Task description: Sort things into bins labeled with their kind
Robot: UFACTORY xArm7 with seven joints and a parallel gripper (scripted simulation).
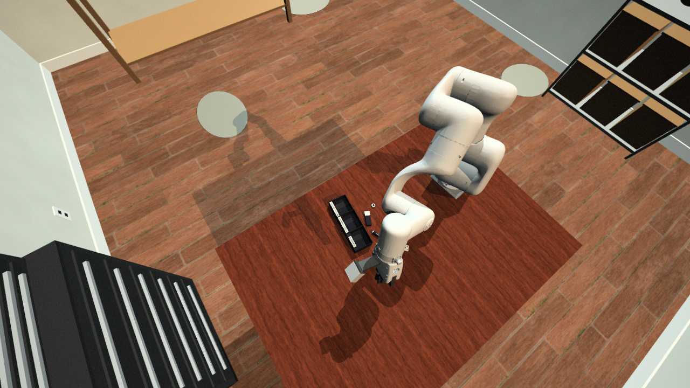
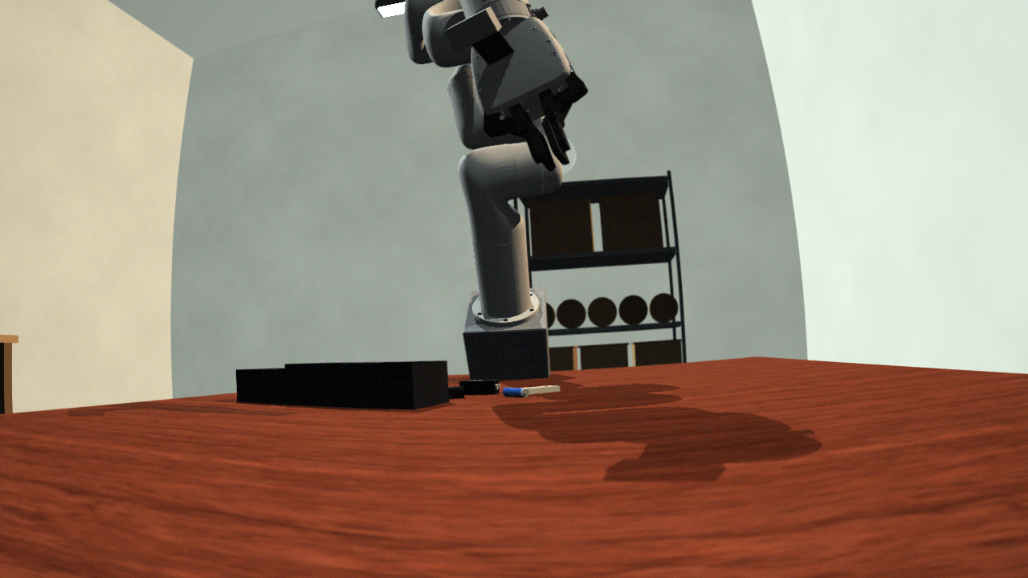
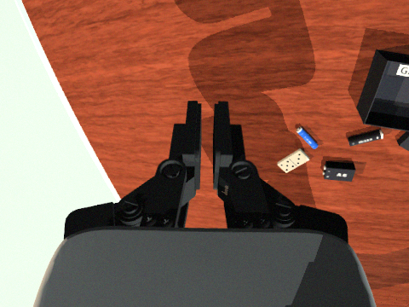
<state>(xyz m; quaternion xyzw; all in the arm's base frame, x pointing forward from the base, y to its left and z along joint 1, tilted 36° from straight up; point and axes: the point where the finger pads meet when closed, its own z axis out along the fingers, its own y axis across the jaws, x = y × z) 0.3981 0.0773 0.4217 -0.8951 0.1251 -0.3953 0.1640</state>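
Right now the black bin row is 250 mm to the right of my hand, 220 mm below it and 120 mm behind it. From my hand the other things lie so: pale domino tile 240 mm below, 210 mm behind, 20 mm to the right; then black cylindrical battery 240 mm below, 170 mm behind, 130 mm to the right; then blue cylinder 240 mm below, 160 mm behind, 50 mm to the right.
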